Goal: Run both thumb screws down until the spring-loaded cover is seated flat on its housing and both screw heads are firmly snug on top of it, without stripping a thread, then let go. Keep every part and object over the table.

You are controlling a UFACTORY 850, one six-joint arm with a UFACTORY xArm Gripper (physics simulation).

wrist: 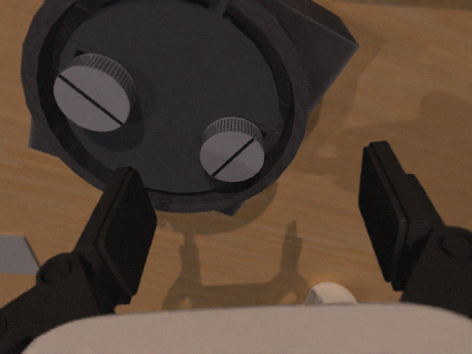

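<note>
The dark round cover point(175, 75) lies inside the raised rim of the dark housing point(320, 60) in the upper left of the wrist view. One thumb screw point(92, 97) stands at the cover's left, its slotted grey head raised above the cover with a shadow beside it. The other thumb screw point(232, 156) is at the lower right of the cover; its head looks smaller and lower. Whether either head touches the cover cannot be told. My gripper point(250, 183) is wide open and empty, its fingertips at the near side of the housing, one on each side of the lower right screw in this view.
The wooden table point(400, 100) lies under everything. A flat grey piece point(17, 255) shows at the left edge. A pale rounded object point(330, 293) shows partly behind the gripper body at the bottom. The gripper's shadow falls on the table between the fingers.
</note>
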